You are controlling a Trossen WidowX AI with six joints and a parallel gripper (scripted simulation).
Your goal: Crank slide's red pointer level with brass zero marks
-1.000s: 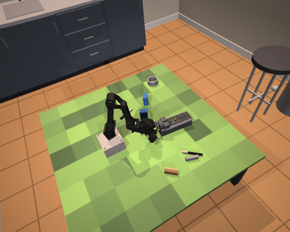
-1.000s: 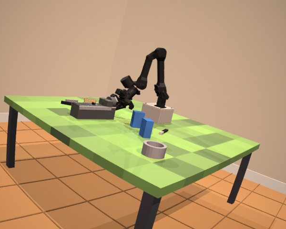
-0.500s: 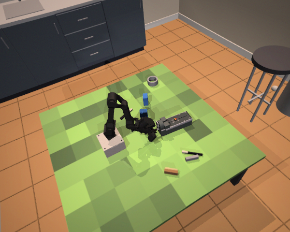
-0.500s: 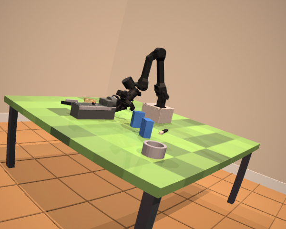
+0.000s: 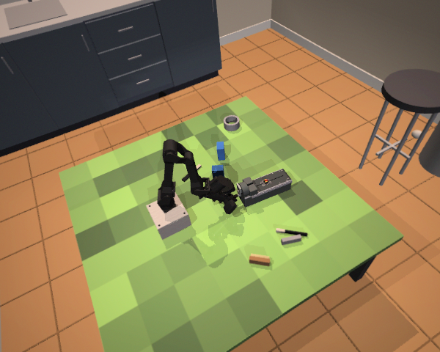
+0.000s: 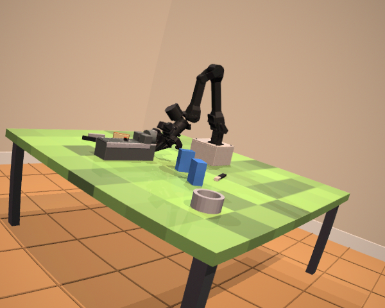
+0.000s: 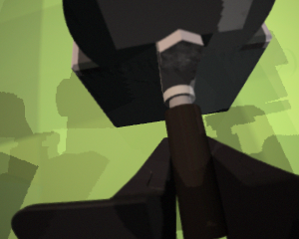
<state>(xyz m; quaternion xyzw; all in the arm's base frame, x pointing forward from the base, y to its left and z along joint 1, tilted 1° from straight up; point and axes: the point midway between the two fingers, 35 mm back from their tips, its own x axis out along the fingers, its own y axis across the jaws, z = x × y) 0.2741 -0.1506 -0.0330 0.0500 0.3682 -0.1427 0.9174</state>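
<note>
Right now the red pointer is 160 mm ahead of my gripper tip, 50 mm to the right of it and 50 mm above it. Round my gripper tip: crank handle (30 mm above, 20 mm behind, 10 mm to the left); then grey bar (330 mm to the right, 40 mm ahead, 20 mm below); then wooden block (300 mm to the right, 130 mm behind, 20 mm below).
</note>
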